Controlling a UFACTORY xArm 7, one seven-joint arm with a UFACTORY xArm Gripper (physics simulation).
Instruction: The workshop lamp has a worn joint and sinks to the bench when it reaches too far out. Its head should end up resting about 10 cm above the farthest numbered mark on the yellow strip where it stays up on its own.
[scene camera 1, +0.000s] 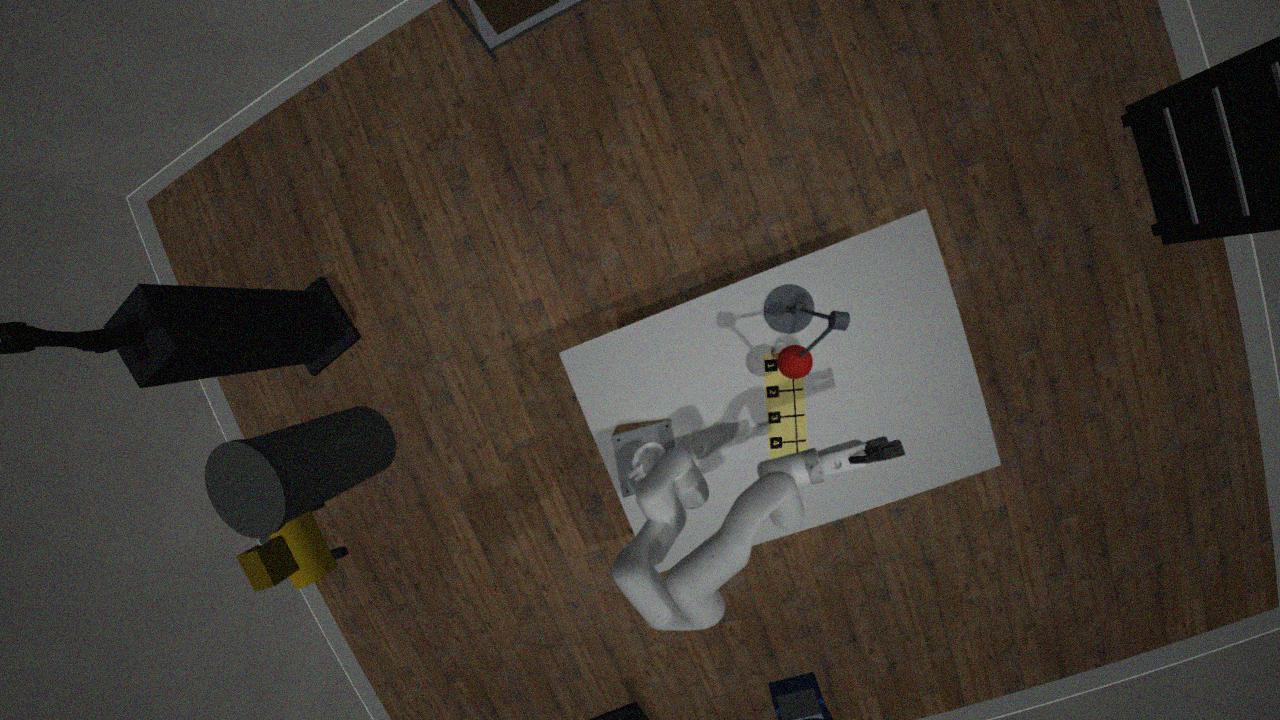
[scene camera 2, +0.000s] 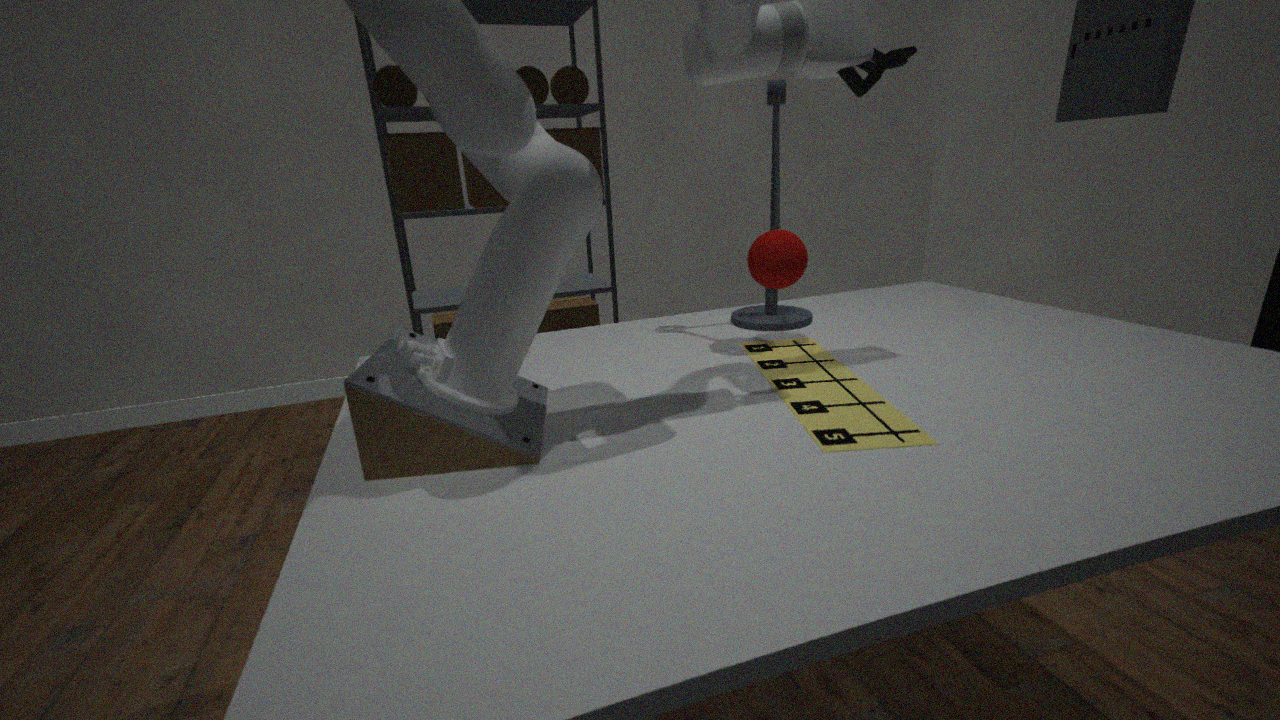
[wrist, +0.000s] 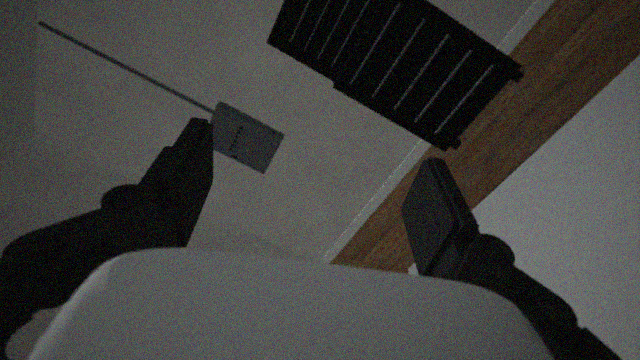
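Seen in the pictures: gripper, fingertip midpoint: (scene camera 1: 895, 444) (scene camera 2: 902, 18) (wrist: 315, 167); arm's base, origin of the base link: (scene camera 1: 649, 459) (scene camera 2: 468, 388).
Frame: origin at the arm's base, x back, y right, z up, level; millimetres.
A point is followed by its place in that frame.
Note:
The lamp's red ball head (scene camera 1: 794, 361) @(y -70, x -550, z 133 mm) (scene camera 2: 777, 259) @(y -19, x -525, z 94 mm) hangs at the mark 1 end of the yellow strip (scene camera 1: 786, 402) @(y 89, x -491, z -61 mm) (scene camera 2: 844, 391) @(y 181, x -469, z -61 mm), a little above the bench. Its round grey base (scene camera 1: 780, 300) @(y -217, x -646, z -48 mm) (scene camera 2: 771, 318) @(y -150, x -632, z -49 mm) stands behind that end; its post (scene camera 2: 775, 170) @(y -107, x -596, z 229 mm) is upright. The folded lamp arm (scene camera 1: 821, 338) shows in the first scene view. The strip bears marks 1 to 5; mark 5 (scene camera 2: 836, 437) @(y 277, x -350, z -61 mm) is farthest from the base and is hidden by the robot arm in the first scene view. My gripper (scene camera 1: 895, 447) @(y 127, x -592, z 410 mm) (wrist: 315, 167) @(y 127, x -592, z 410 mm) is open and empty, high above the bench, away from the lamp head.
The white bench (scene camera 1: 877, 268) @(y -135, x -961, z -62 mm) (scene camera 2: 626, 573) @(y 353, x -26, z -62 mm) carries the robot's wedge-shaped mount (scene camera 2: 447, 438) @(y 89, x 49, z -20 mm) at one side. The robot arm (scene camera 1: 716, 546) @(y 66, x -171, z 525 mm) (scene camera 2: 546, 170) @(y 100, x -92, z 253 mm) bends high over the bench. A shelf rack (scene camera 2: 609, 214) stands behind. A dark cabinet (scene camera 1: 1150, 170) (wrist: 385, 75) stands by the wall beyond the bench.

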